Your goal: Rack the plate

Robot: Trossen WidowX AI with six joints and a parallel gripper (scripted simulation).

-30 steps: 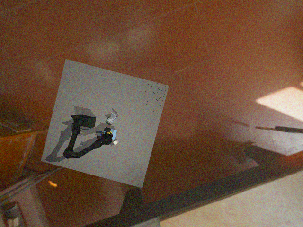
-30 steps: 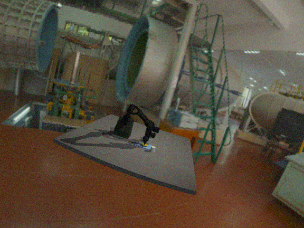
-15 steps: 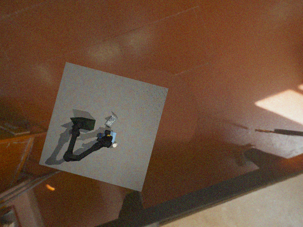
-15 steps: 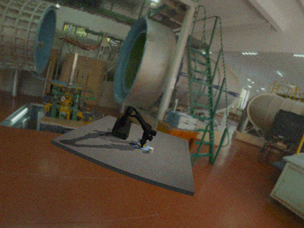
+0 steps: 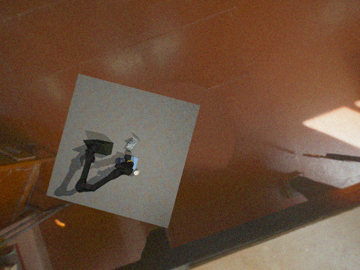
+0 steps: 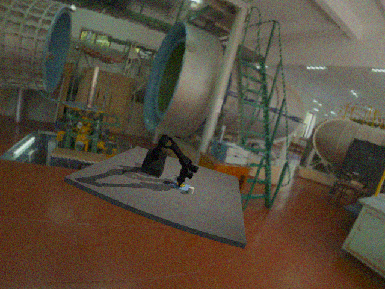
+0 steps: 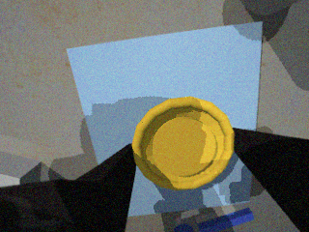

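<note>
My gripper tip is now 1 cm above the mat. Round my gripper tip: white cup: 11 cm ahead, 5 cm to the right, 2 cm above; blue spoon: 10 cm behind, 3 cm to the right; yellow plate: 1 cm above.
</note>
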